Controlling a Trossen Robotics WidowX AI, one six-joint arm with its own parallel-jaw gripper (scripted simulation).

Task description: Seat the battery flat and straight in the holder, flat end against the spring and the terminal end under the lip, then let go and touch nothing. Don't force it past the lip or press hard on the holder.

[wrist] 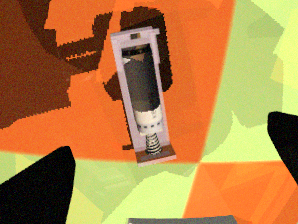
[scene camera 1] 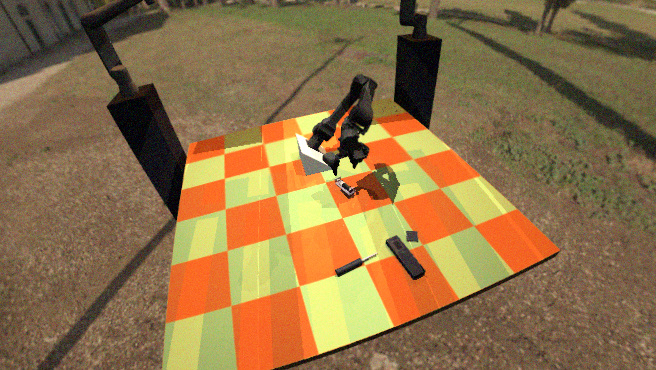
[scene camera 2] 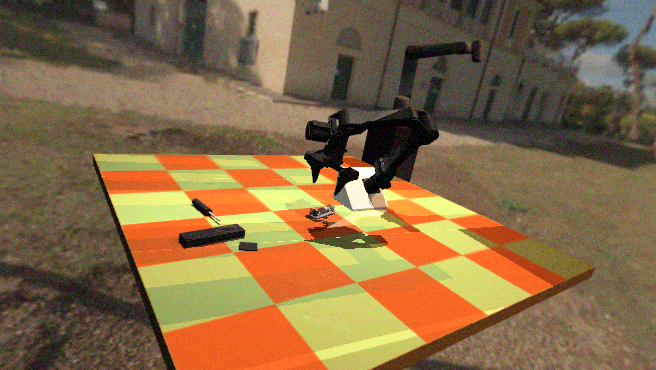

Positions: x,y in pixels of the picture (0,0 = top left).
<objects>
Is the gripper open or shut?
Open.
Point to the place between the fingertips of the gripper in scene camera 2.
324,188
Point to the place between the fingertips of the gripper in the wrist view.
At 172,139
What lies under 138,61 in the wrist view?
A battery.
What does the gripper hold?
Nothing.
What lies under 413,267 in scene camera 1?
A long black bar.
</objects>
